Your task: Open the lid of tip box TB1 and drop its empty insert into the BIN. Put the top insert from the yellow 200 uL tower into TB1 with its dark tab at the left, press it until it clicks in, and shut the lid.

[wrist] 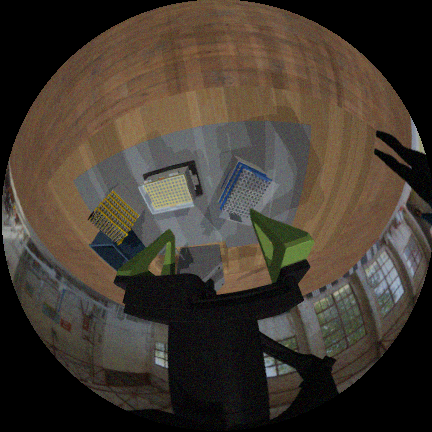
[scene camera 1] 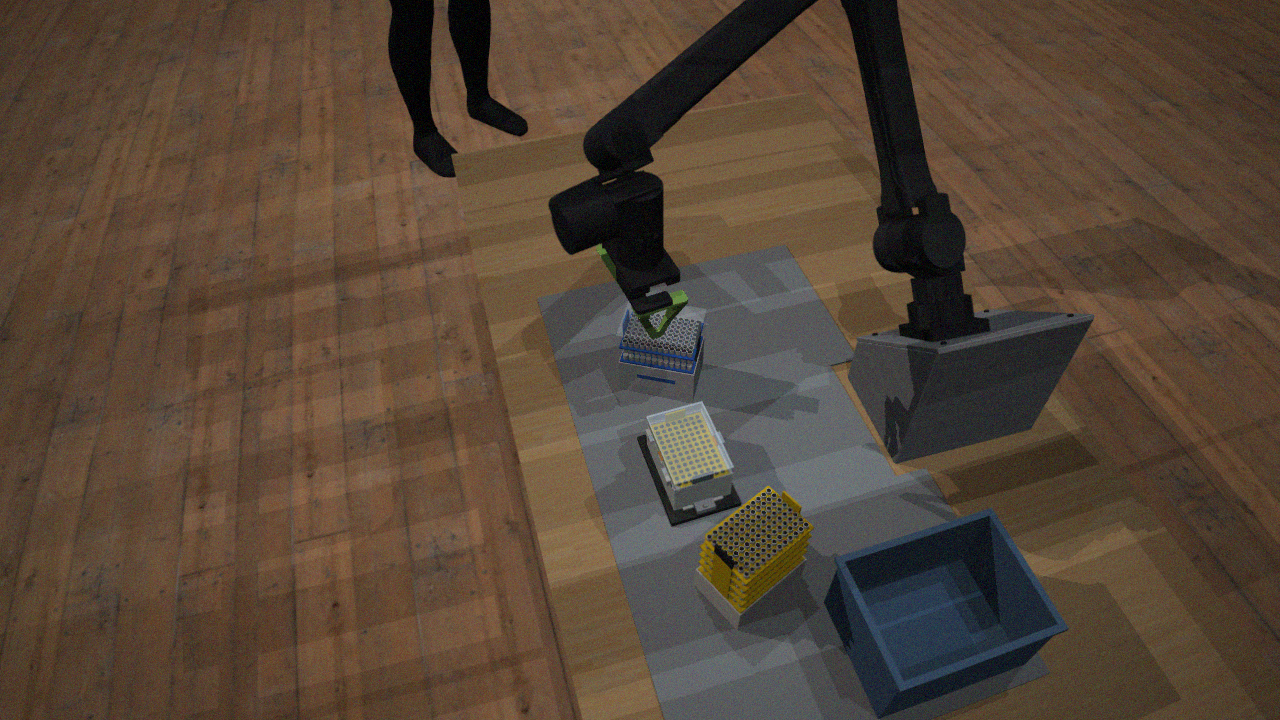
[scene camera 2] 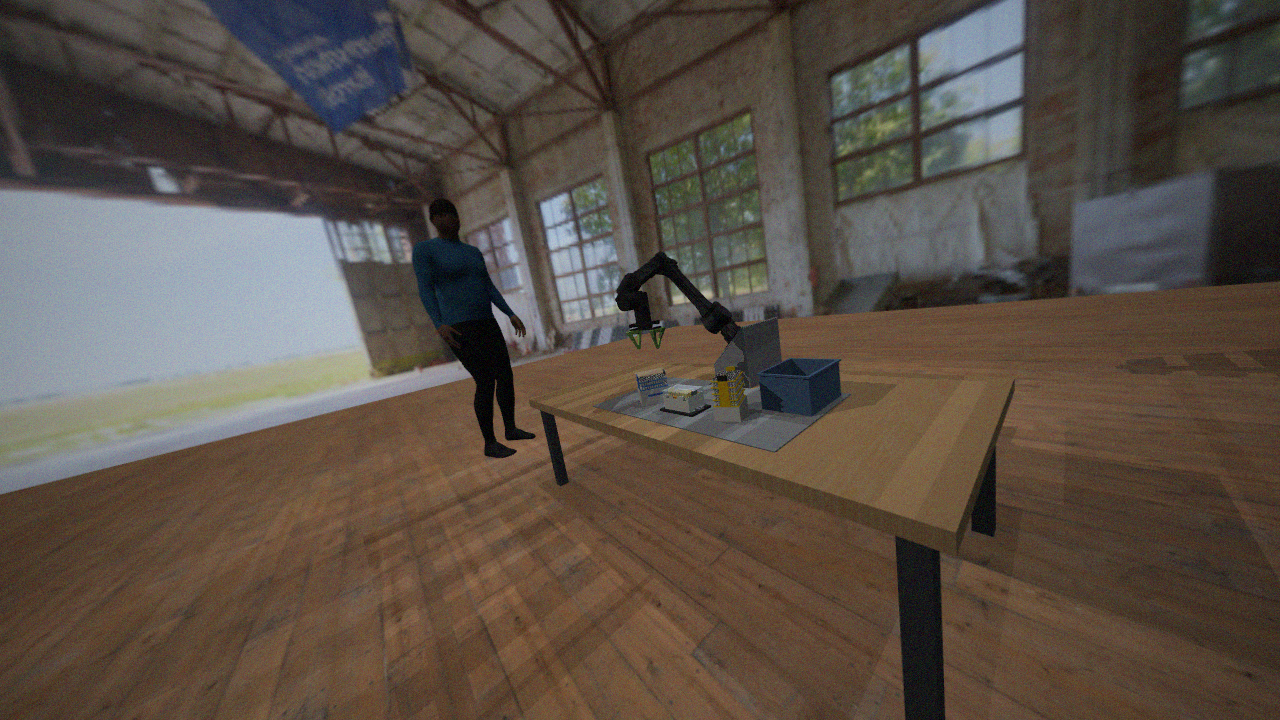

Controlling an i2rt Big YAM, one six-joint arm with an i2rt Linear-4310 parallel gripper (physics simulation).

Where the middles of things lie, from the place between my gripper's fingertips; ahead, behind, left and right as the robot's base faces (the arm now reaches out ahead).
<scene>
Now: hand 29 cm past the blue bin [scene camera 1: 920,616], 40 cm to the right of it and 17 cm above it.
</scene>
